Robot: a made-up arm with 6 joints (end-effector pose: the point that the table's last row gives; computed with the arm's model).
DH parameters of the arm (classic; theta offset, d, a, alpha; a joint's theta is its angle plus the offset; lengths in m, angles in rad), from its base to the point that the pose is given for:
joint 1: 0 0.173 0 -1.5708
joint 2: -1.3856 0 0.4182 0
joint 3: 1.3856 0 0.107 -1.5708
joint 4: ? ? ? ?
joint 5: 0 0 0.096 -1.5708
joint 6: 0 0.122 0 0
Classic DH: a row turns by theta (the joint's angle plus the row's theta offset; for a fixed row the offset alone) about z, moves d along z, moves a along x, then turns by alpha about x.
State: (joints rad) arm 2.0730 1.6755 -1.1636 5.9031 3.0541 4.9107
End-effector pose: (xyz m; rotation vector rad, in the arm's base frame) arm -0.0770 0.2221 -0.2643 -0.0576 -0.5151 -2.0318
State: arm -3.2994 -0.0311 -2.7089 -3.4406 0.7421 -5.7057
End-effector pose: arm -0.1989 0.0282 1.2103 -0.3809 0.4050 -2.9281
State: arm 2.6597 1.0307 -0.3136 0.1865 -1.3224 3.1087
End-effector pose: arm -0.2611 0.1663 -0.1526 -2.6274 0.7435 0.7655
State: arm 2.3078 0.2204 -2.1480 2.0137 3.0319 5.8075
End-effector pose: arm -0.3757 0.2677 0.8277 1.7058 -1.6808 1.7287
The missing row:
joint 4: 0 0.473 0 1.5708
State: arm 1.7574 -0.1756 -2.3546 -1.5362 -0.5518 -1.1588
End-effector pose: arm -0.1829 0.1838 1.0867 -0.9796 0.1669 2.2306
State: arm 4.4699 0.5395 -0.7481 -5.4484 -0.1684 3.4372
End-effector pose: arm -0.2214 -0.5397 -0.0404 2.8504 0.2640 -0.3253
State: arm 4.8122 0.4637 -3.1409 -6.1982 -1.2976 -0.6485
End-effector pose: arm 0.0093 -0.2147 0.9878 -0.8280 0.2839 1.0152
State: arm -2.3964 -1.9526 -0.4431 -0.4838 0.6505 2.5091
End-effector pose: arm 0.0479 0.0426 0.6268 -1.3287 -1.1354 2.1167
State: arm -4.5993 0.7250 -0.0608 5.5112 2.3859 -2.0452
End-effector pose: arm 0.1007 0.0622 0.0771 -0.7244 -0.0894 -2.8189
